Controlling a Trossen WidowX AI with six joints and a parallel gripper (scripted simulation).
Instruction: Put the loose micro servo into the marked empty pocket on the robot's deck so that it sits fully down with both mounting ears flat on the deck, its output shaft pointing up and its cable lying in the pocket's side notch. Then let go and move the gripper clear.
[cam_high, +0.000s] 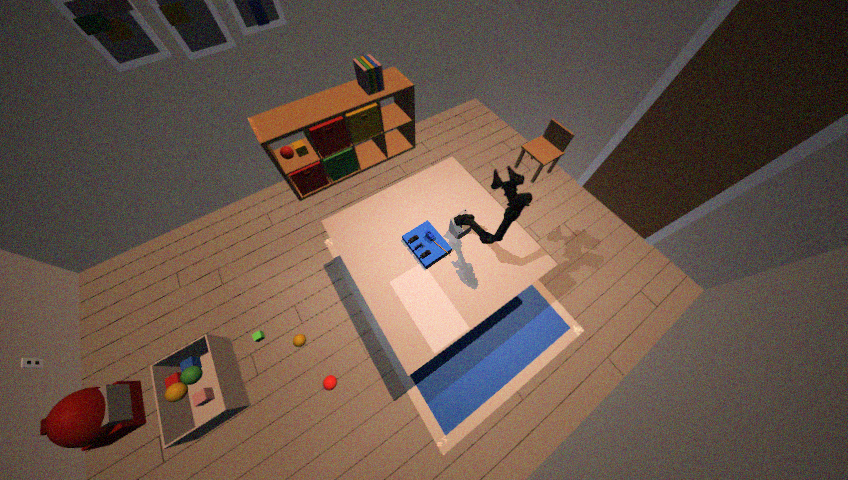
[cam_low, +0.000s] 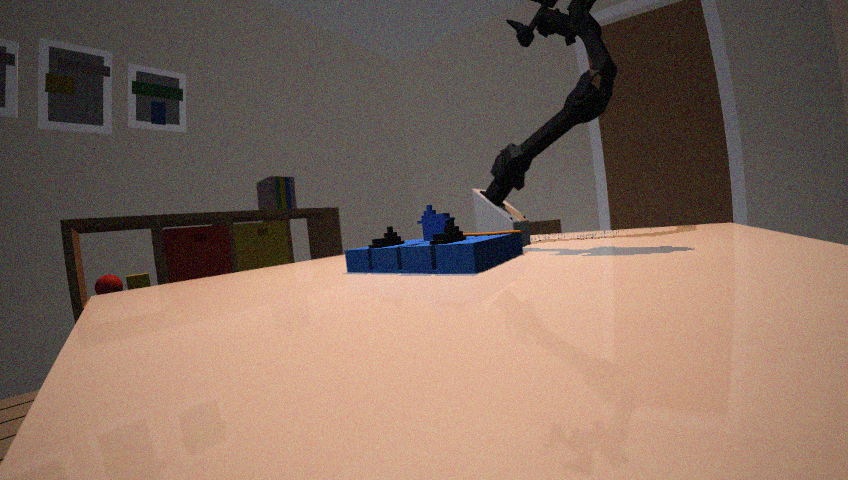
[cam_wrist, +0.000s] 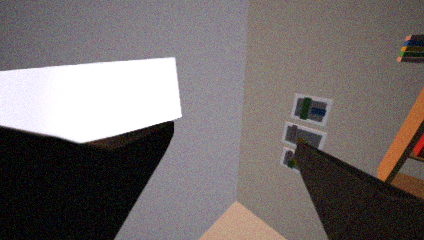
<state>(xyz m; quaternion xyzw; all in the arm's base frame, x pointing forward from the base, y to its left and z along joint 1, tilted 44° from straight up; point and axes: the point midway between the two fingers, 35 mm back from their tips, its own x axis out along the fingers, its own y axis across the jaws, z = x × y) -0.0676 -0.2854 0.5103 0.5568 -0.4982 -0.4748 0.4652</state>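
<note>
My gripper tip is now 70 cm above the blue robot deck, 31 cm short of it and 14 cm to the left of it.
</note>
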